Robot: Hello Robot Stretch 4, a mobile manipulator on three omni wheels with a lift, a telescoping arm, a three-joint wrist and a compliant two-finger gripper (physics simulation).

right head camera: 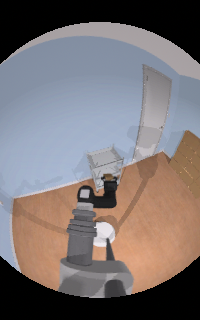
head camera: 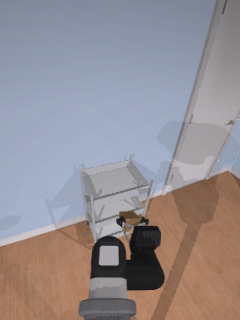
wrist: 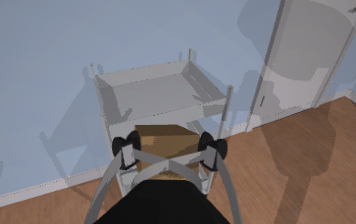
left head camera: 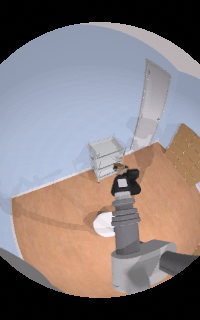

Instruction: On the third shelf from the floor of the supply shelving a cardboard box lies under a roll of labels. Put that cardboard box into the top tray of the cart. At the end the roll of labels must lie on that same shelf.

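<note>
The brown cardboard box (head camera: 131, 216) (wrist: 167, 144) is between the fingers of my gripper (head camera: 132, 221) (wrist: 170, 143), which is shut on it. The box also shows small in the left head view (left head camera: 119, 166) and the right head view (right head camera: 108, 176). The light grey cart stands against the blue wall. Its top tray (head camera: 115, 179) (wrist: 155, 96) is beyond the box. In the wrist view the box covers part of the cart below the tray's near rim, toward the right. The exact height gap between box and tray is hard to tell. The supply shelving and the roll of labels do not show.
The cart's lower shelves are partly hidden behind the box and wrist. A grey door (head camera: 207, 105) (wrist: 305, 55) is in the wall right of the cart. Brown stacked boxes (left head camera: 186, 152) (right head camera: 187, 162) stand farther right. A white round base (left head camera: 103, 224) (right head camera: 104, 234) is beside my arm.
</note>
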